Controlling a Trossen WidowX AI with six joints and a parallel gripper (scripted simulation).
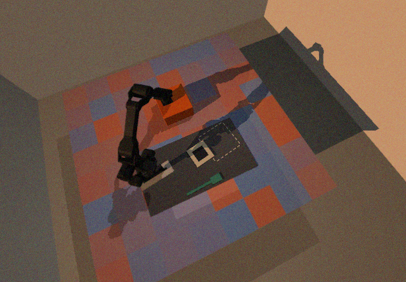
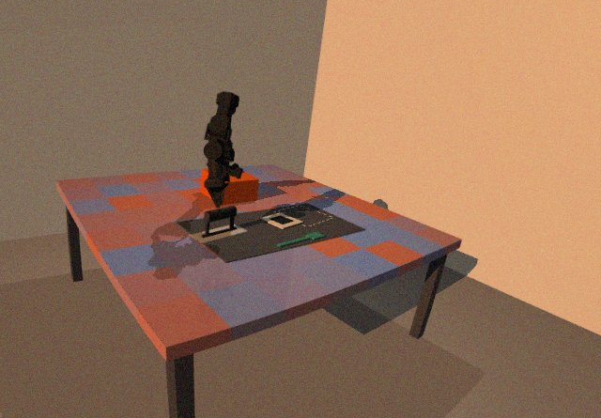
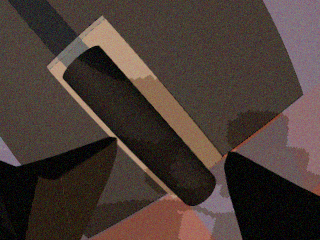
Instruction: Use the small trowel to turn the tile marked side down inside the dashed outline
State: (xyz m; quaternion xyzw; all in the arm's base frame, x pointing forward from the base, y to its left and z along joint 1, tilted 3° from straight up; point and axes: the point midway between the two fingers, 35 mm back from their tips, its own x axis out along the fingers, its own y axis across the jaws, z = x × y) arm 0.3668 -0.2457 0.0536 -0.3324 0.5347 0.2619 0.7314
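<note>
Right now the dark mat is 240 mm to the left of my gripper tip, 120 mm below it and 20 mm ahead of it. The rest, counted from my gripper tip: tile: 290 mm to the left, 100 mm below, 10 mm behind; then trowel: 260 mm to the left, 160 mm ahead, 100 mm below.
</note>
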